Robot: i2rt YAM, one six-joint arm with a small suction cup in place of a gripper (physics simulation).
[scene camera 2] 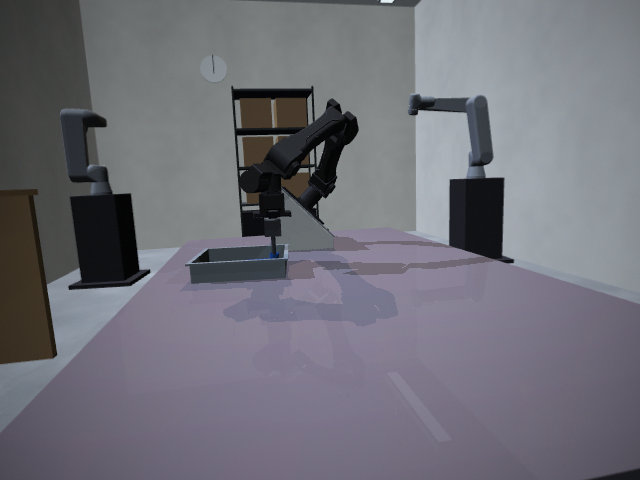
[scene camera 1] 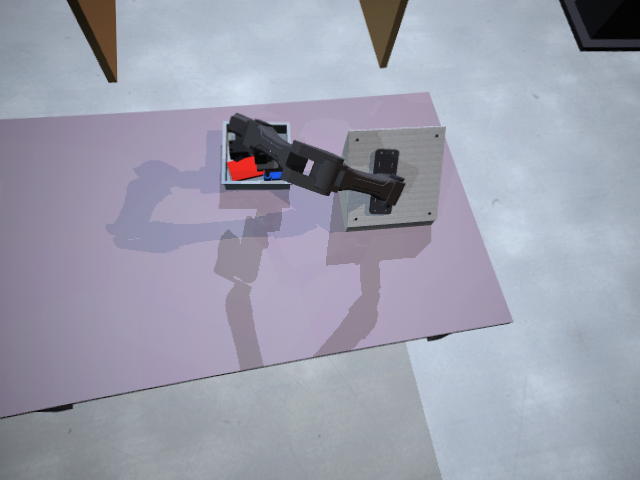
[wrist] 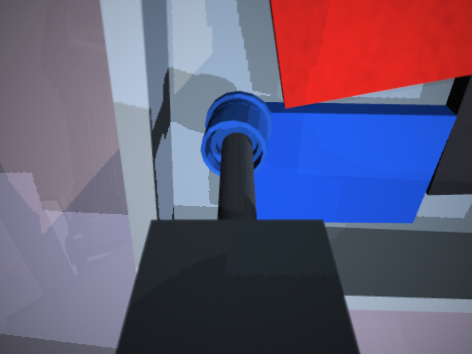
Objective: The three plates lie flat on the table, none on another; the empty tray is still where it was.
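Pixels of known places: hand, tool point: (scene camera 1: 267, 179) (wrist: 236, 118); arm's base, link origin: (scene camera 2: 301, 206) (scene camera 1: 383, 182).
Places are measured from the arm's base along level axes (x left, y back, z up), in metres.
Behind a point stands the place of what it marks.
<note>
A grey tray (scene camera 1: 225, 157) @[y -0.486, x -0.165, z -0.105 m] (scene camera 2: 234, 270) @[y -0.487, x -0.188, z -0.116 m] (wrist: 400, 263) @[y -0.280, x -0.187, z -0.113 m] stands on the pink table (scene camera 1: 154, 284) @[y -0.686, x 0.250, z -0.142 m] (scene camera 2: 361, 387) @[y -1.026, x 0.024, z -0.142 m] just left of the arm's base. Inside it lie a red plate (scene camera 1: 243, 168) @[y -0.429, x -0.137, z -0.128 m] (wrist: 366, 46) @[y -0.387, x -0.144, z -0.128 m], a blue plate (scene camera 1: 276, 175) @[y -0.321, x -0.109, z -0.128 m] (wrist: 343, 164) @[y -0.331, x -0.148, z -0.128 m] and a black plate (wrist: 453, 152) @[y -0.340, x -0.198, z -0.129 m]. The red plate overlaps the blue plate's far edge. The black plate shows only at the right edge of the wrist view. My suction cup (scene camera 2: 273, 253) @[y -0.351, x -0.096, z -0.132 m] (wrist: 236, 131) hangs inside the tray at the blue plate's left edge, partly over bare tray floor. It holds nothing.
The arm's grey mounting plate (scene camera 1: 413, 154) @[y 0.088, x -0.061, z 0.056 m] sits on the table right of the tray. Two other arms on black pedestals (scene camera 2: 106, 237) (scene camera 2: 475, 216), a shelf rack (scene camera 2: 234, 154) and a brown cabinet (scene camera 2: 20, 273) stand off the table.
</note>
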